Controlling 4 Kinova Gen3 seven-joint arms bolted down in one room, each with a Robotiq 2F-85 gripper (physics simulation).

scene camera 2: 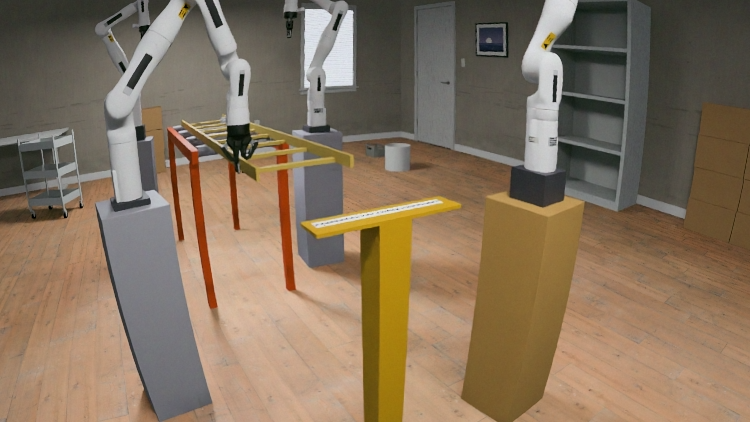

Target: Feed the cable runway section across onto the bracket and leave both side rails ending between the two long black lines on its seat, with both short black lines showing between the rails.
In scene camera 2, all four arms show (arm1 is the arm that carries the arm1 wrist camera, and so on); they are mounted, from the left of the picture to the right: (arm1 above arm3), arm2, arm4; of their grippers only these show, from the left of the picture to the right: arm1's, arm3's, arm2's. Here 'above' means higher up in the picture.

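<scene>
The cable runway section [309, 144], a yellow ladder shape, lies over the red stand [201, 225], its near end overhanging towards the bracket. The yellow bracket [388, 299] stands apart in front; its seat bears a white strip with dark markings, too small to tell apart. No rail is over the seat. The arm3 gripper [242, 163] is at the runway's left rail near its near end and looks shut on it, with one fingertip on the rail's outer side. The arm2 gripper [288, 33] hangs high, away from the runway. The arm1 gripper [142, 30] is high at the back left, partly hidden. Arm4's gripper is not in view.
Grey pedestals [152, 304] [319, 199] and a tan pedestal [519, 299] carry arms around the stand and bracket. A trolley [48, 199] is at the left. A white bin [397, 156], a grey shelf unit [635, 104] and cardboard boxes [718, 173] stand farther back.
</scene>
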